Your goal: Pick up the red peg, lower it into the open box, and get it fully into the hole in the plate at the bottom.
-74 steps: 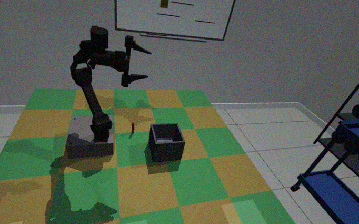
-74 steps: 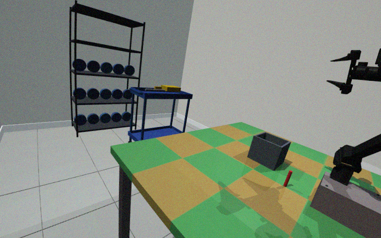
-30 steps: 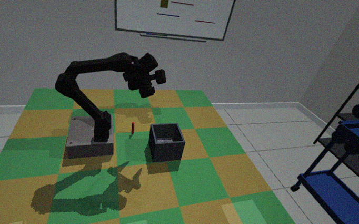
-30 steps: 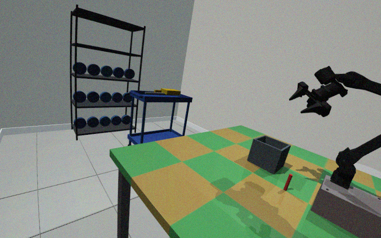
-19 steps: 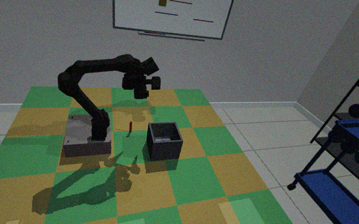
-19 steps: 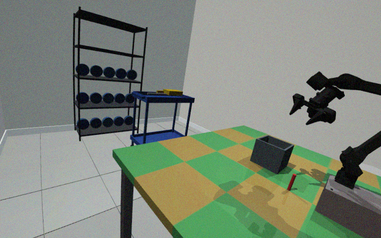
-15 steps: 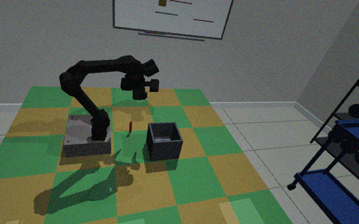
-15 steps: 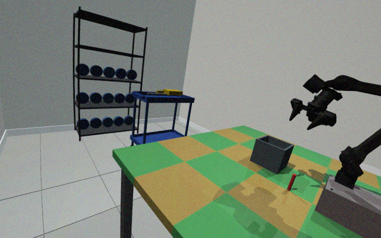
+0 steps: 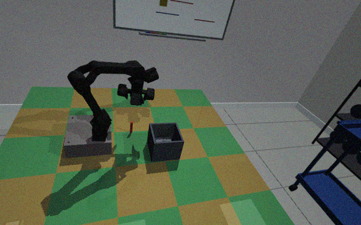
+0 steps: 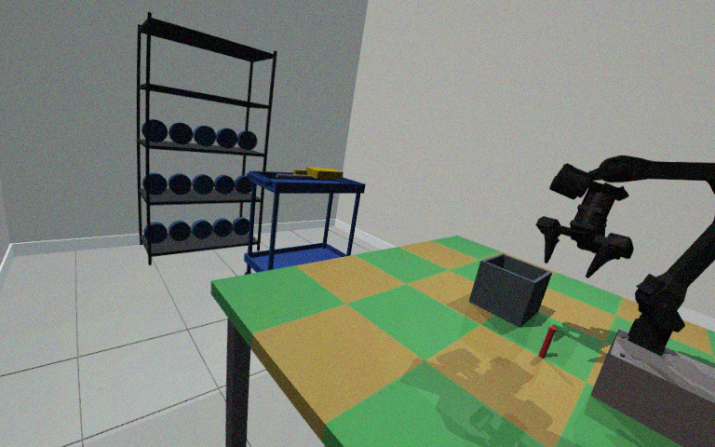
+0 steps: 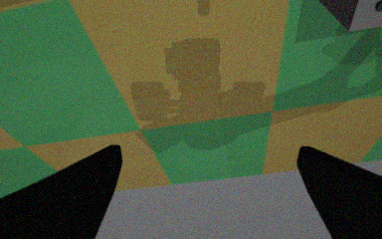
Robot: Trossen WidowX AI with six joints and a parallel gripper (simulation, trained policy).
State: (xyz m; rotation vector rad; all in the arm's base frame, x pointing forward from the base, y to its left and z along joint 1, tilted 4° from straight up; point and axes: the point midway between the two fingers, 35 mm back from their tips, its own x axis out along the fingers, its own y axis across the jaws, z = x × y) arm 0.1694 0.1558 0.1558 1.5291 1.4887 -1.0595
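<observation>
Now: gripper tip 1 cm past the red peg, 2 cm to the left of it and 19 cm above it. Round my gripper tip: light grey plate 17 cm ahead, 17 cm to the right, 18 cm below.
</observation>
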